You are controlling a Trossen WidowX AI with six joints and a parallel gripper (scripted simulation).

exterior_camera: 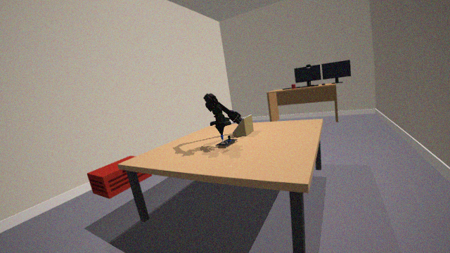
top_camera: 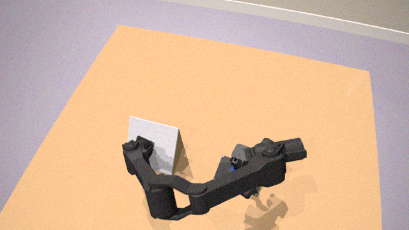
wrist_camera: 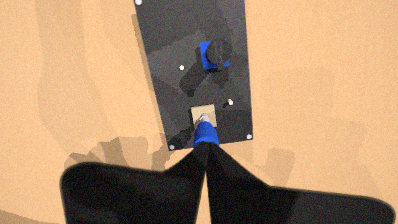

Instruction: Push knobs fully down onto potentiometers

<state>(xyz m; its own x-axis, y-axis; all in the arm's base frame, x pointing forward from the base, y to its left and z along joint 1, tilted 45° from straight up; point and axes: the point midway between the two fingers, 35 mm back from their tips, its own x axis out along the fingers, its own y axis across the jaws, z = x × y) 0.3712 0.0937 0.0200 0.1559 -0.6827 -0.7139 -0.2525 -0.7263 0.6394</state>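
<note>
Now: gripper tip 60 mm past the dark knob, 40 mm above it and 20 mm to the right of it. From my gripper tip the other things lie so: blue knob: 10 mm below.
</note>
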